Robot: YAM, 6 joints.
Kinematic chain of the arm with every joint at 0, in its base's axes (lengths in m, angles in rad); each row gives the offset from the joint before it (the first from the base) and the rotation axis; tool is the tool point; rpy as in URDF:
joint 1: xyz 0 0 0.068 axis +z
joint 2: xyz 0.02 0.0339 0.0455 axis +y
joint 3: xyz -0.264 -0.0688 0 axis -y
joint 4: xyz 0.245 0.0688 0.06 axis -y
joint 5: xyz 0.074 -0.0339 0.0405 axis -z
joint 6: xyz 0.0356 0 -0.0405 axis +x
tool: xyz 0 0 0 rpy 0 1.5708 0
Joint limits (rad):
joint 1: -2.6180..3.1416
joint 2: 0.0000..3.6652
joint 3: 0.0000..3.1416
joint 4: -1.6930..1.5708
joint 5: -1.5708..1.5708
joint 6: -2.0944..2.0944
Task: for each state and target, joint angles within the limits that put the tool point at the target. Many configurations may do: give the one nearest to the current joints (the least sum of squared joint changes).
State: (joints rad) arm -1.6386 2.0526 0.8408 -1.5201 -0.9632 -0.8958
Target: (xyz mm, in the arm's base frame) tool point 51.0 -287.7 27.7
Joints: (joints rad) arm -1.4971 2.4002 1.2163 -1.2646 -0.9855 -0.8958
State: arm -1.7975 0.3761 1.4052 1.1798 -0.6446 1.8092
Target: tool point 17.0 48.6 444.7
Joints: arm -1.5433 0.2484 0.7053 1.1676 -0.5408 1.8092
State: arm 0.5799 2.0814 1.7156 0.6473 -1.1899 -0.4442
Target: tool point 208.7 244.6 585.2
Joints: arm 0.7630 1.7278 2.0539 0.7006 -1.1552 -0.4442
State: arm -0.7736 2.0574 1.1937 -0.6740 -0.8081 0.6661
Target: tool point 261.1 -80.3 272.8
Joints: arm -0.3991 1.4301 1.1393 -0.8883 -0.8812 0.6661
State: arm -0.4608 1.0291 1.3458 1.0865 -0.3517 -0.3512
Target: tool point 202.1 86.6 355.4
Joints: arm 0.3261 1.0260 0.6171 0.9987 -0.5075 -0.3512
